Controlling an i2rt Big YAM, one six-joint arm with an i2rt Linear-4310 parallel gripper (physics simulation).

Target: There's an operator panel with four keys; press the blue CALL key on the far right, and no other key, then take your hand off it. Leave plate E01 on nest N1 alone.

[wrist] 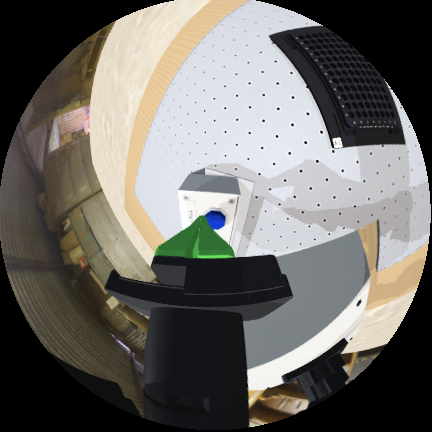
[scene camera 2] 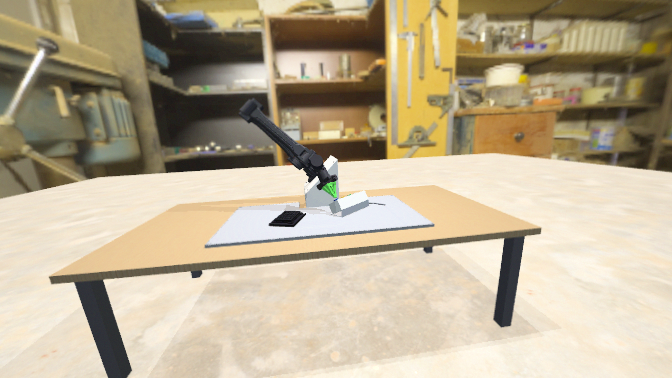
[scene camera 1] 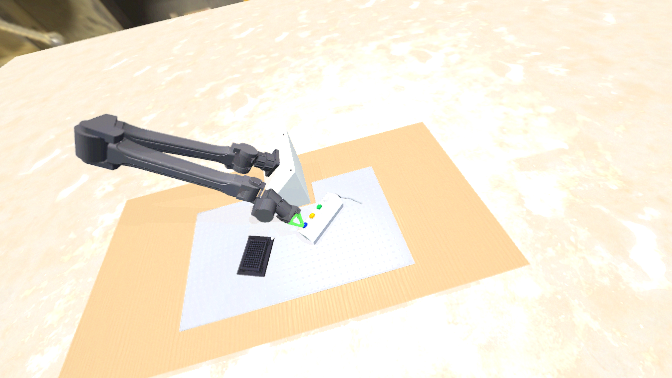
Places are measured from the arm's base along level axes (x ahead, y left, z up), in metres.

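Pixels of known places: gripper, fingertip midpoint: [wrist: 202, 219] [scene camera 2: 335, 197] [scene camera 1: 303, 226]; arm's base at its link origin: [wrist: 314, 361] [scene camera 1: 273, 163].
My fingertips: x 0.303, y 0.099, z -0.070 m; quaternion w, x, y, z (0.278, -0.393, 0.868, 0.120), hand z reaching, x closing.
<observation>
Ahead of a thing's pixels: the offset from my fingertips to its top centre. "spot": to the spot under its first point. Level surfaces: height alone.
The white operator panel @[dz +0.002, dx -0.047, dy +0.072 m] [scene camera 1: 325, 223] [scene camera 2: 354, 204] [wrist: 209, 198] lies tilted on the perforated board. Its blue CALL key @[dz -0.008, dx -0.010, dy +0.003 m] [scene camera 1: 305, 225] [wrist: 216, 220] is at the end nearest my gripper. A yellow key @[dz -0.008, dx -0.045, dy +0.038 m] [scene camera 1: 312, 216] and a green key @[dz -0.008, dx -0.080, dy +0.074 m] [scene camera 1: 319, 206] follow along it; I cannot make out the fourth. My gripper [scene camera 1: 302, 225] [scene camera 2: 335, 197] [wrist: 202, 219] is shut and empty, its green fingertips at the blue key, overlapping its edge in the wrist view. Contact cannot be told. The black plate @[dz -0.056, dx +0.056, dy -0.230 m] [scene camera 1: 256, 255] [scene camera 2: 287, 218] [wrist: 361, 80] sits flat on its nest, apart from the gripper.
A large white wedge-shaped stand [scene camera 1: 295, 186] [scene camera 2: 320, 196] rises behind the panel, close to the arm. A thin cable @[spot: dz -0.080, dx -0.112, dy +0.227 m] [scene camera 1: 352, 200] [scene camera 2: 378, 204] leaves the panel's far end. The pale perforated board @[dz -0.082 m] [scene camera 1: 360, 260] [scene camera 2: 400, 220] lies on the wooden table @[dz -0.095 m] [scene camera 1: 450, 215] [scene camera 2: 465, 220].
</observation>
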